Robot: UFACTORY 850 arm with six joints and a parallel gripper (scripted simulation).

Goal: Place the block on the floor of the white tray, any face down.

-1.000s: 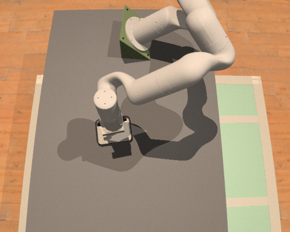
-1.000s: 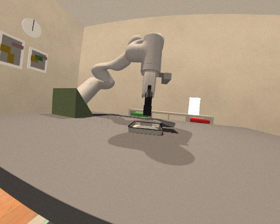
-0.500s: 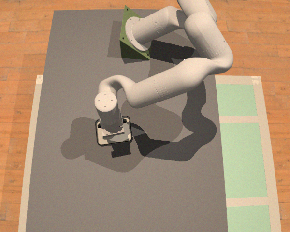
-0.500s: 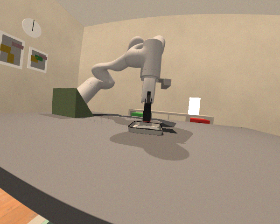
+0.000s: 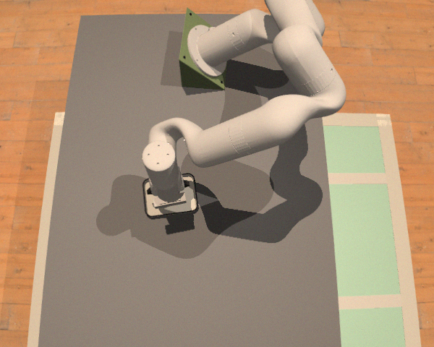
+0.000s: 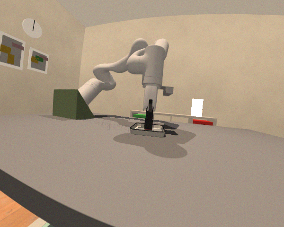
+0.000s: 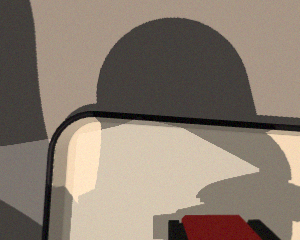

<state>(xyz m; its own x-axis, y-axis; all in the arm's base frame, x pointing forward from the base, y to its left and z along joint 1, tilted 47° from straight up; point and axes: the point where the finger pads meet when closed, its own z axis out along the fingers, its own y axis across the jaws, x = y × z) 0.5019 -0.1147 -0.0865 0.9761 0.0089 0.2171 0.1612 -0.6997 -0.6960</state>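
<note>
The red block lies 10 mm below my hand. From my hand the other things lie so: white tray: 20 mm below.
</note>
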